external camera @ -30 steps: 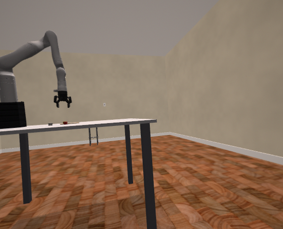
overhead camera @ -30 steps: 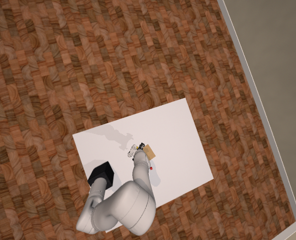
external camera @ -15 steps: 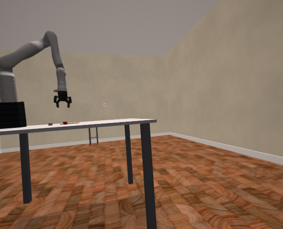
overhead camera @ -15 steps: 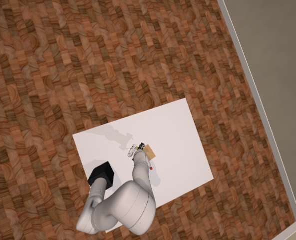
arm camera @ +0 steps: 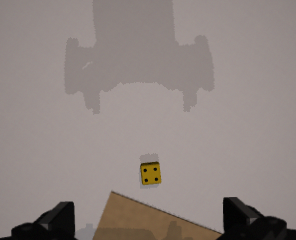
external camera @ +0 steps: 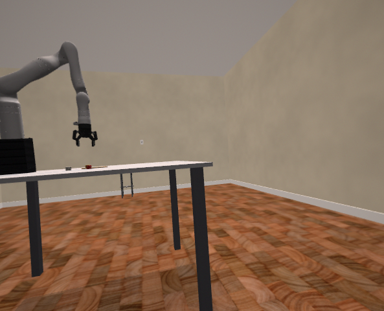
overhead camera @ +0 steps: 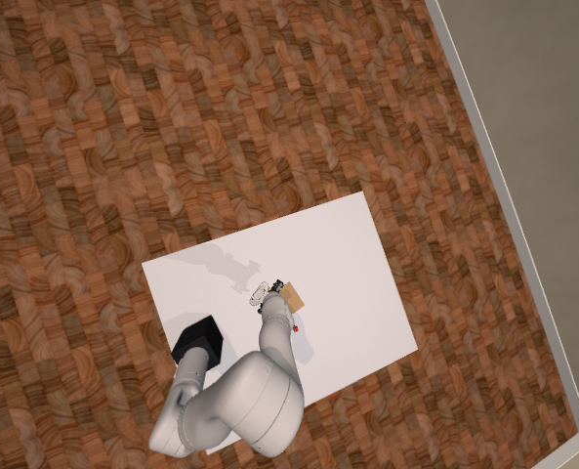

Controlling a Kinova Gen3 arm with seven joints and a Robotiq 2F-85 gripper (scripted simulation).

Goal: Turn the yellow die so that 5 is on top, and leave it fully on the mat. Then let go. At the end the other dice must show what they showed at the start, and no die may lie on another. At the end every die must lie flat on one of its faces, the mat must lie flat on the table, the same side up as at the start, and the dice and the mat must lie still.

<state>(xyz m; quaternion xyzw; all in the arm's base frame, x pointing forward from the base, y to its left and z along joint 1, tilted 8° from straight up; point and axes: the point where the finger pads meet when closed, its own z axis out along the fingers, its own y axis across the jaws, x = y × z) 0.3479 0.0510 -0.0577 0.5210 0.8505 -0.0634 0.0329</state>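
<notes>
Right now my hand is 140 mm above the yellow die. From my hand the other things lie so: white die 70 mm behind, 240 mm to the right, 140 mm below; tan mat 50 mm ahead, 100 mm to the right, 150 mm below; red die 30 mm ahead, 240 mm to the right, 140 mm below.
</notes>
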